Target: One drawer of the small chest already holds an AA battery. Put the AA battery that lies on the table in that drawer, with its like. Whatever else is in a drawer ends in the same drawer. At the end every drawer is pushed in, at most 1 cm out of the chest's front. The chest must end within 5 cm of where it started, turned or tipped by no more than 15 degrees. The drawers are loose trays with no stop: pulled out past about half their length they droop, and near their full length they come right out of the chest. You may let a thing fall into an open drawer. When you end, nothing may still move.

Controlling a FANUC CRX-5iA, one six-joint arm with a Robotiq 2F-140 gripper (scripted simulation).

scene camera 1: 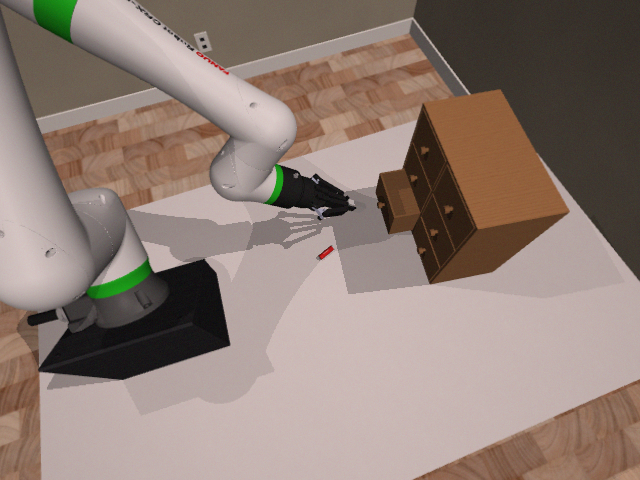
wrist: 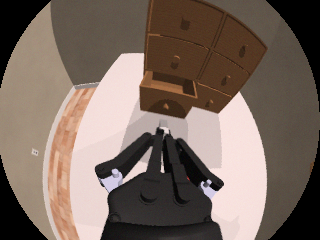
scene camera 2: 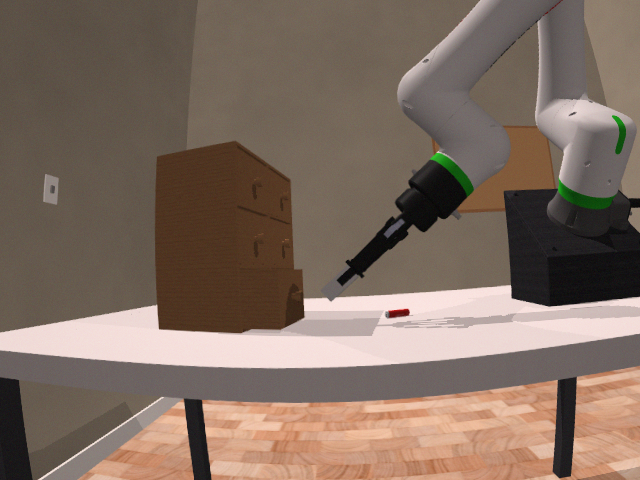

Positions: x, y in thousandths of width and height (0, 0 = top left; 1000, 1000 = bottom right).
Labels:
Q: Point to a drawer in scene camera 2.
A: At 440, 489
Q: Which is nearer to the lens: the small wooden chest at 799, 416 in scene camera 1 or the drawer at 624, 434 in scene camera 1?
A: The small wooden chest.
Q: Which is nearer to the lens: the small wooden chest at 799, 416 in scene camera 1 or the drawer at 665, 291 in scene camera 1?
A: The small wooden chest.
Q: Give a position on a drawer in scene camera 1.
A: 652, 370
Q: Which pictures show the drawer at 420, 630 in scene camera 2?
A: Scene camera 1, the wrist view and scene camera 2: all of them.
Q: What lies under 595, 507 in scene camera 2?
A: My gripper.

